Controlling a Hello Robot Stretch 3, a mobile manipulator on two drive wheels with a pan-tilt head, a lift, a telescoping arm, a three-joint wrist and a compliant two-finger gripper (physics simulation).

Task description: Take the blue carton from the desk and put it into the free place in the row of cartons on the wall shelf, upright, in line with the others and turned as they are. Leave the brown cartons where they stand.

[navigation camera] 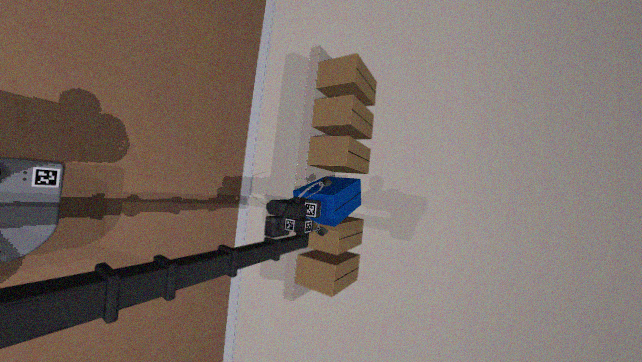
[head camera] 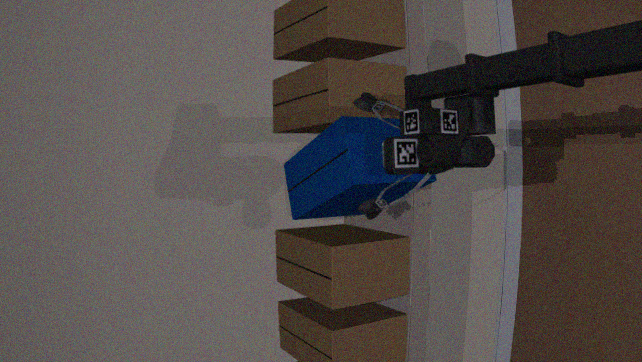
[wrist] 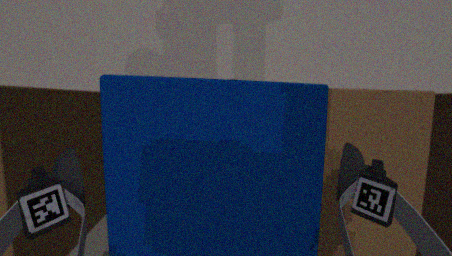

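Places are measured from the robot's base along level axes (x left, y back, z up), in metres.
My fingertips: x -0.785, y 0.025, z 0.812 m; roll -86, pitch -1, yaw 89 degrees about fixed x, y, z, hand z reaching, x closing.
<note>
Ahead of a thing's pixels: the offset from my fingertips to its top centre. Level surfaces: height alone.
The blue carton {dx -0.069, dy -0.028, dz +0.058 m} point(head camera: 320, 160) point(navigation camera: 345, 197) point(wrist: 215, 165) stands about upright in the row on the wall shelf point(navigation camera: 316, 54), between brown cartons. In the head view its top line slants more than its neighbours' lines, so it looks turned against them, and its lower front reaches out past their fronts. My gripper point(head camera: 369, 155) point(navigation camera: 324, 206) point(wrist: 213, 166) is open around it. In the wrist view a gap shows between each fingertip and the carton's sides. The carton's underside and its contact with the shelf are hidden.
Brown cartons stand on both sides, one {dx -0.133, dy +0.119, dz +0.058 m} point(head camera: 367, 92) point(navigation camera: 345, 237) point(wrist: 382, 125) close behind one finger, another {dx -0.139, dy -0.215, dz +0.058 m} point(head camera: 370, 270) point(navigation camera: 330, 150) across a narrow gap. My arm point(head camera: 530, 60) point(navigation camera: 190, 270) reaches in over the brown floor {dz -0.812 m} point(head camera: 580, 250) point(navigation camera: 150, 50). The wall point(head camera: 125, 275) point(navigation camera: 500, 175) is behind.
</note>
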